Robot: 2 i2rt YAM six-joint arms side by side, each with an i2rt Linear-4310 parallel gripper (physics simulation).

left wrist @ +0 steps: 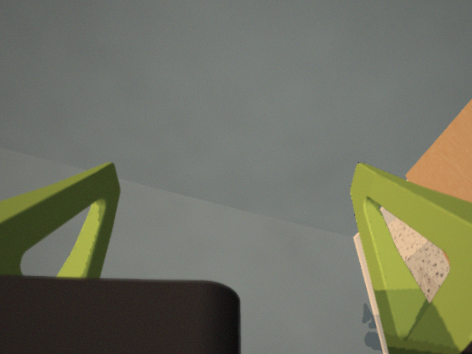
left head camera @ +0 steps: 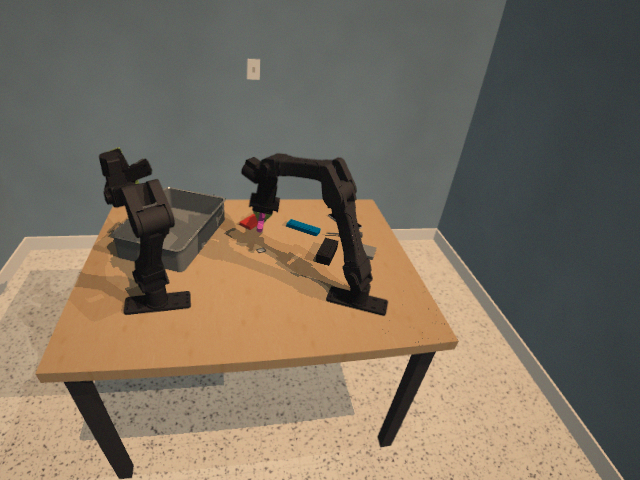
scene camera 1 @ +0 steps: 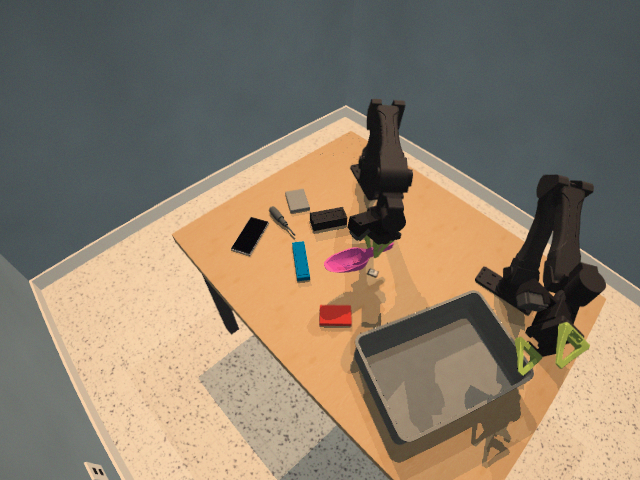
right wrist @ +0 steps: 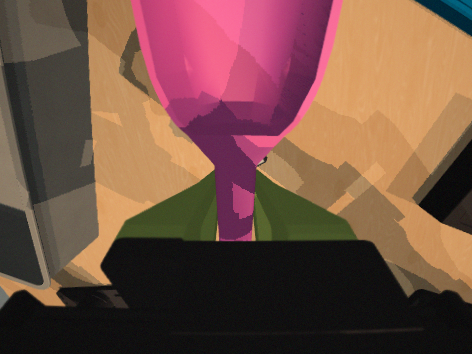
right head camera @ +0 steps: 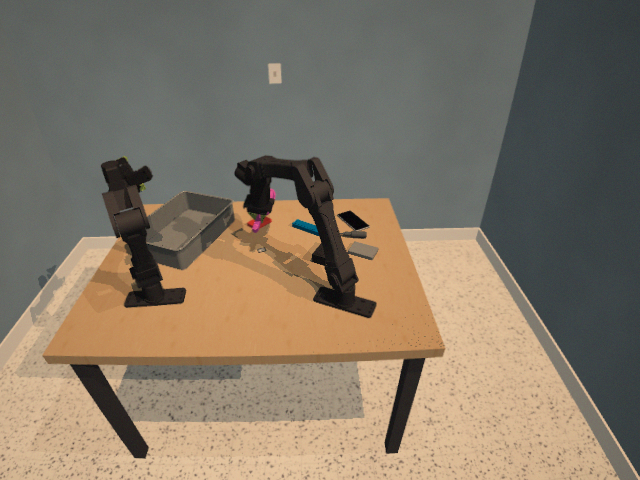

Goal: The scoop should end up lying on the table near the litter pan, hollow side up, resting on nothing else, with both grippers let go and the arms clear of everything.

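Where they show: left gripper, fingertip midpoint: (left wrist: 235, 176) (left head camera: 122, 161) (scene camera 1: 538, 370) (right head camera: 132, 168); right gripper, fingertip midpoint: (left head camera: 261, 221) (scene camera 1: 373, 255) (right wrist: 235, 177) (right head camera: 259, 221); left arm's base, origin of the base link: (left head camera: 158, 303) (scene camera 1: 505, 290) (right wrist: 103, 298) (right head camera: 155, 298); right arm's base, origin of the base link: (left head camera: 357, 301) (scene camera 1: 366, 181) (right head camera: 344, 302).
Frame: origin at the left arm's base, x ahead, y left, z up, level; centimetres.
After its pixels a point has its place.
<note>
A magenta scoop (scene camera 1: 346, 260) {z 13.0, x 32.7, y -40.5 cm} (right wrist: 235, 60) {z 12.2, x 31.8, y -38.1 cm} (left head camera: 260, 224) {z 13.5, x 20.4, y -35.4 cm} (right head camera: 256, 224) {z 13.5, x 20.7, y -35.6 cm} is held above the table by its handle, its hollow side facing up toward the right wrist camera. My right gripper (right wrist: 235, 177) {z 11.7, x 25.4, y -36.5 cm} (scene camera 1: 378, 248) {z 11.7, x 25.4, y -36.5 cm} is shut on the scoop handle; the handle's end shows past the fingers in scene camera 1. My left gripper (left wrist: 235, 176) {z 31.1, x 39.1, y 10.1 cm} (scene camera 1: 546, 356) is open and empty, raised by the litter pan's outer side. The grey litter pan (scene camera 1: 379, 395) {z 9.5, x 55.3, y -11.8 cm} (left head camera: 178, 260) {z 5.2, x 14.5, y -6.6 cm} (right head camera: 181, 258) {z 5.2, x 14.7, y -7.5 cm} (right wrist: 75, 220) {z 4.1, x 20.5, y -11.1 cm} stands on the table between the scoop and the left gripper in scene camera 1.
Around the scoop in scene camera 1 are a red box (scene camera 1: 334, 315) {z 1.5, x 43.0, y -35.4 cm}, a blue block (scene camera 1: 300, 260) {z 2.0, x 35.8, y -55.4 cm}, a small memory card (scene camera 1: 372, 272) {z 0.2, x 23.1, y -36.5 cm} and a black block (scene camera 1: 328, 219) {z 3.8, x 18.1, y -59.2 cm}. Farther off lie a screwdriver (scene camera 1: 278, 215) {z 2.7, x 27.5, y -73.6 cm}, a phone (scene camera 1: 250, 236) {z 0.8, x 39.4, y -75.1 cm} and a grey square (scene camera 1: 297, 200) {z 1.5, x 17.1, y -74.7 cm}.
</note>
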